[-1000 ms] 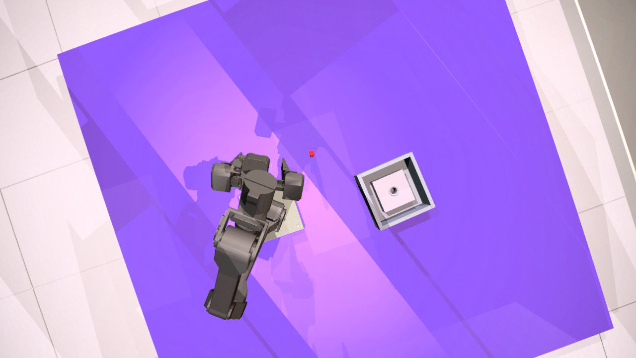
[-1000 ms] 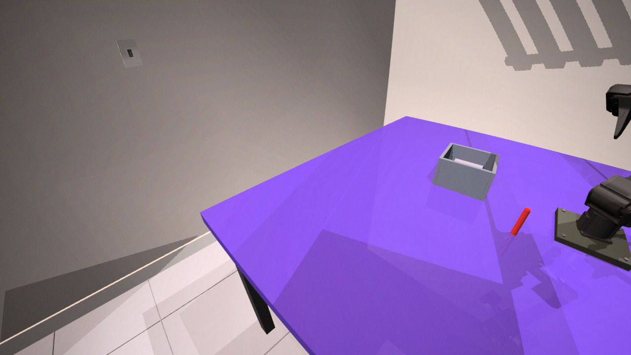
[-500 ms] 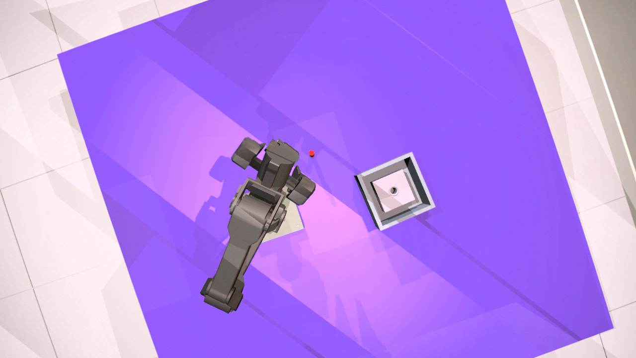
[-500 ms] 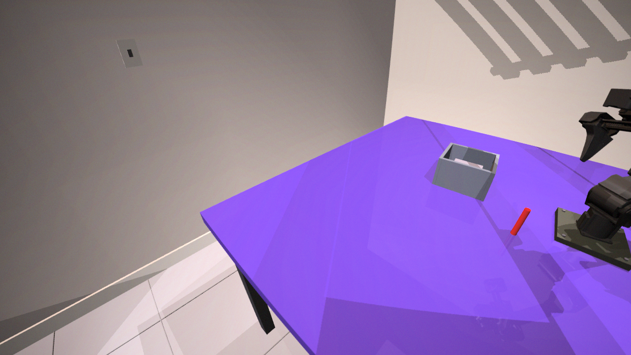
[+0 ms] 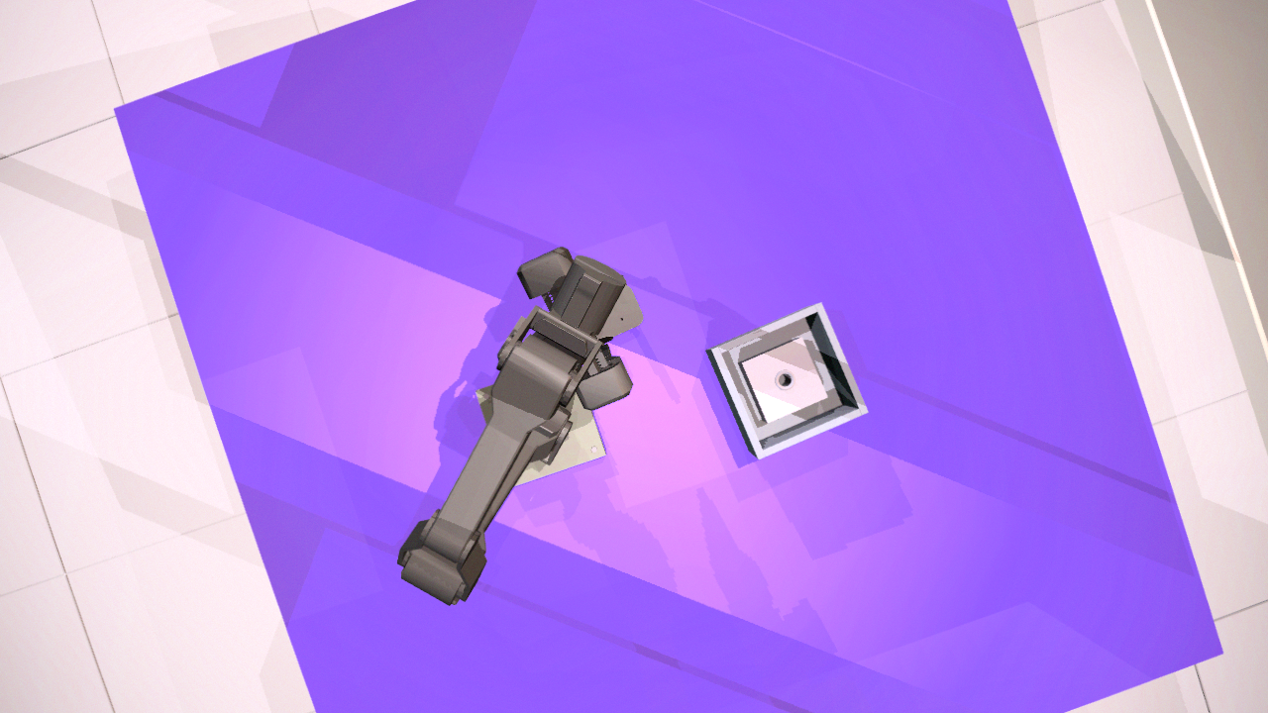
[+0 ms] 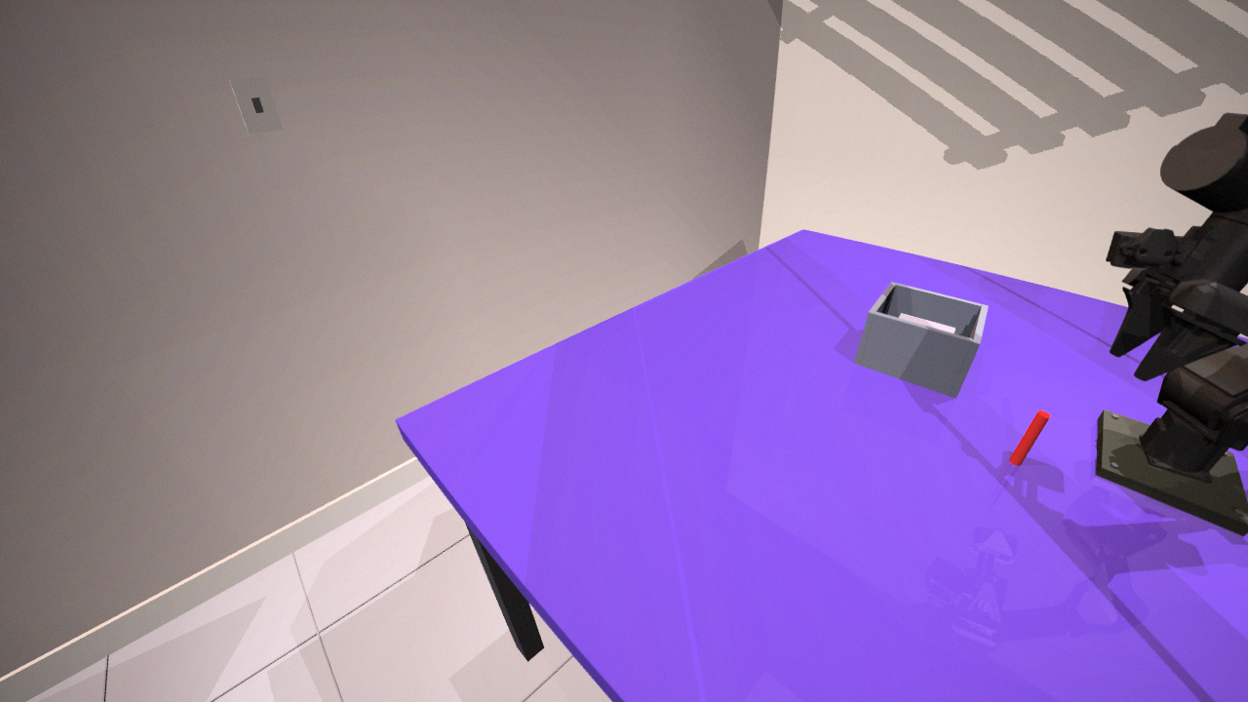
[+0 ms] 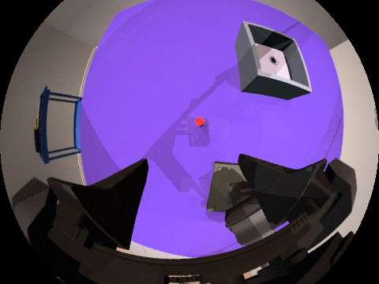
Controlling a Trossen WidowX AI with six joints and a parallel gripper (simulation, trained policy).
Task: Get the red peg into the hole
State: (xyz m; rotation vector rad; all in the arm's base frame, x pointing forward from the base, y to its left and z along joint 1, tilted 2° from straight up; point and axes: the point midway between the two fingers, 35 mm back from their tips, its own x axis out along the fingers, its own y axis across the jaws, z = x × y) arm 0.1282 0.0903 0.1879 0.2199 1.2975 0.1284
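The red peg lies 4 cm ahead of my gripper tip and 13 cm below it. From my gripper tip the other things lie so: pale plate: 19 cm ahead, 20 cm to the right, 12 cm below; grey box: 19 cm ahead, 20 cm to the right, 14 cm below.
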